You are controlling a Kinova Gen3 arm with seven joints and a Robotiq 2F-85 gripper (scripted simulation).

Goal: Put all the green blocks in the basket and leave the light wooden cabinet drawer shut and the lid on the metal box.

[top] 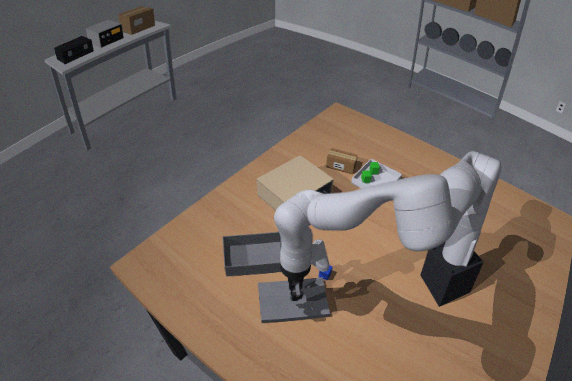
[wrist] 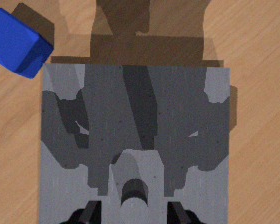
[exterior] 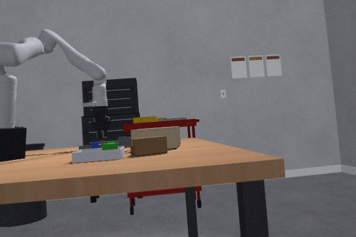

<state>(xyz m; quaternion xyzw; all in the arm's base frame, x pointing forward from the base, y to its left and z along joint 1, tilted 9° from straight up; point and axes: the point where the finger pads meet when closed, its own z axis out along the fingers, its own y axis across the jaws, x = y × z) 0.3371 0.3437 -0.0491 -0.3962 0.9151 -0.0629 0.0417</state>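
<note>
My hand is 5 cm above the grey lid. The rest, counted from my hand: drawer 25 cm ahead, 34 cm to the right, 3 cm below; then metal box 19 cm ahead, 4 cm to the right, 4 cm below; then light wooden cabinet 27 cm ahead, 34 cm to the right, 3 cm below.
</note>
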